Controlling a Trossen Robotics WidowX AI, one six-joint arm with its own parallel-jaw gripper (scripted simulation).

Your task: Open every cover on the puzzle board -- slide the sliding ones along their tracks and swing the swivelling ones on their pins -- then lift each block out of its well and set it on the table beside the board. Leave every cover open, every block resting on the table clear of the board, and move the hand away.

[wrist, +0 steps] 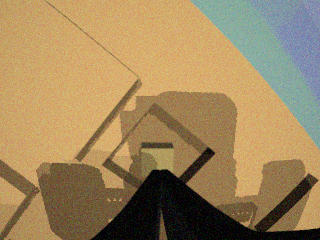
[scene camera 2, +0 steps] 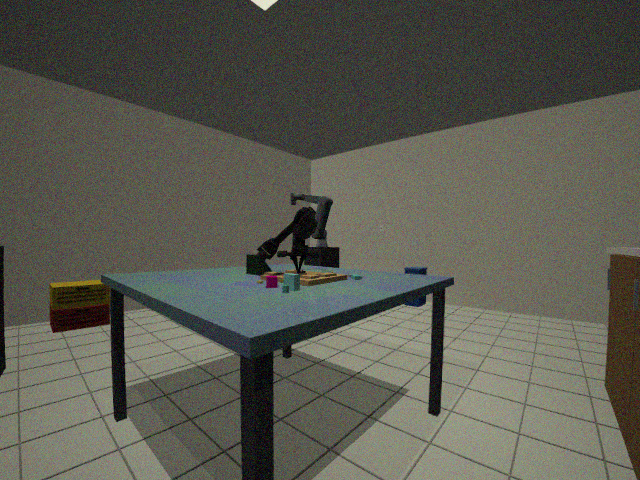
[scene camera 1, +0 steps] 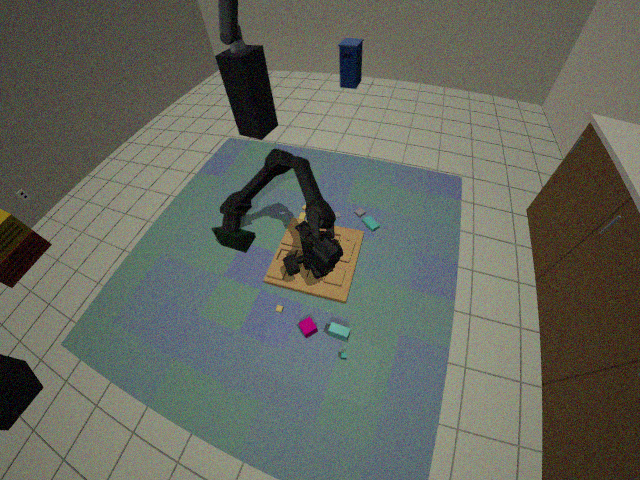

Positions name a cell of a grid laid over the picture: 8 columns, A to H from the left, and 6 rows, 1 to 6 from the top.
Labels:
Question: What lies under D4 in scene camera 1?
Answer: A tan puzzle board.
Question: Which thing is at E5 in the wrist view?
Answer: The gripper.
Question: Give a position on a small tan block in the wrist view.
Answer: D4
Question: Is the gripper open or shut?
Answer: Shut.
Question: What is the gripper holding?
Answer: Nothing.

